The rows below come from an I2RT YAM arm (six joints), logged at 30 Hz.
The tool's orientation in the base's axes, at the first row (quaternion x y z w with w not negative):
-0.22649 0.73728 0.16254 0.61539
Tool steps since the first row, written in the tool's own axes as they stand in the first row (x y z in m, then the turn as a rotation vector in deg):
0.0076 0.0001 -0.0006 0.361 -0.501 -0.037
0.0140 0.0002 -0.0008 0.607 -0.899 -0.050
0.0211 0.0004 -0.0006 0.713 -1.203 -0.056
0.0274 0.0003 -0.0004 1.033 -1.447 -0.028
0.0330 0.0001 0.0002 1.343 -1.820 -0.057
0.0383 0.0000 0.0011 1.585 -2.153 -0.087
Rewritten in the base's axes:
-0.0016 -0.0012 -0.0073 0.186 -0.491 -0.328
-0.0027 -0.0021 -0.0136 0.353 -0.866 -0.551
-0.0037 -0.0028 -0.0206 0.496 -1.141 -0.642
-0.0043 -0.0036 -0.0268 0.605 -1.375 -0.952
-0.0045 -0.0042 -0.0324 0.736 -1.747 -1.236
-0.0044 -0.0046 -0.0378 0.855 -2.076 -1.454

